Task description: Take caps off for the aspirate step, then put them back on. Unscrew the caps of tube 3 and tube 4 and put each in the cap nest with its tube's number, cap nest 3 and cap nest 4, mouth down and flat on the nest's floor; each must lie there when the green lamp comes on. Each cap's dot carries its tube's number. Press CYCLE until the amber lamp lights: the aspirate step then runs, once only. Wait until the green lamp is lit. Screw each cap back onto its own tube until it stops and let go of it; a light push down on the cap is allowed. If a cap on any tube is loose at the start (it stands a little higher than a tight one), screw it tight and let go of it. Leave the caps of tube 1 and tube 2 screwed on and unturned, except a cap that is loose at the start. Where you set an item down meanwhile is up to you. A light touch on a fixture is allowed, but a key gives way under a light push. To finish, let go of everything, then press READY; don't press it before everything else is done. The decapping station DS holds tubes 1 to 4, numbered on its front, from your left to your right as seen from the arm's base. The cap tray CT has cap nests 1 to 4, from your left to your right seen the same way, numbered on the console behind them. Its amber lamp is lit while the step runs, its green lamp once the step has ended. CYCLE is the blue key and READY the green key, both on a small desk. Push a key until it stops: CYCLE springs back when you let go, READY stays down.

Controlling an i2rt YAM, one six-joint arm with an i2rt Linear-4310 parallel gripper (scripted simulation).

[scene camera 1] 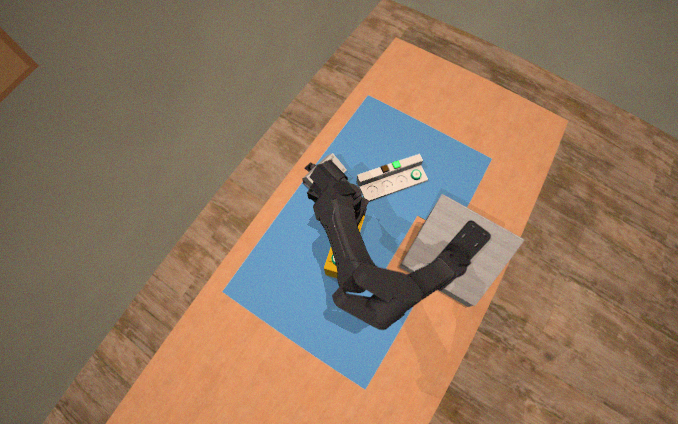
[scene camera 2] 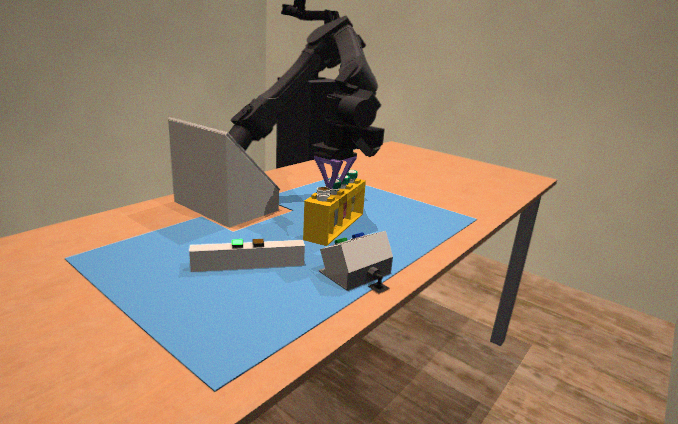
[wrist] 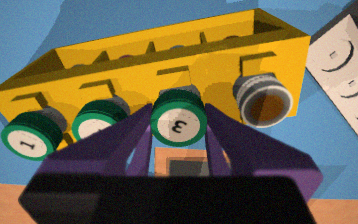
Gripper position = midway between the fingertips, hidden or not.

I see my gripper [scene camera 2: 333, 186], a cap 3 [wrist: 178, 118], a cap 2 [wrist: 95, 115] and a small key desk [scene camera 2: 358, 261].
My gripper shows as well in the wrist view [wrist: 178, 111].
